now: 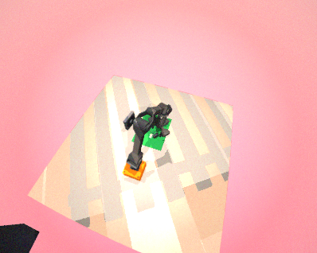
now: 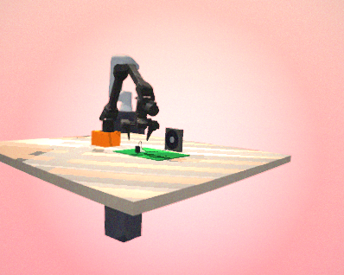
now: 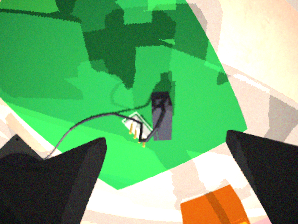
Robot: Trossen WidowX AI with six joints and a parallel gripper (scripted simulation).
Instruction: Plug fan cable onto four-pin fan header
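Now: gripper tip 10 mm past the dark fan plug, 10 mm to the right of it and 40 mm above it. The rest, counted from my gripper tip: black fan: 50 mm ahead, 230 mm to the left; green board: 50 mm ahead, 50 mm to the left, 80 mm below; white fan header: 10 mm behind, 40 mm to the left, 60 mm below.
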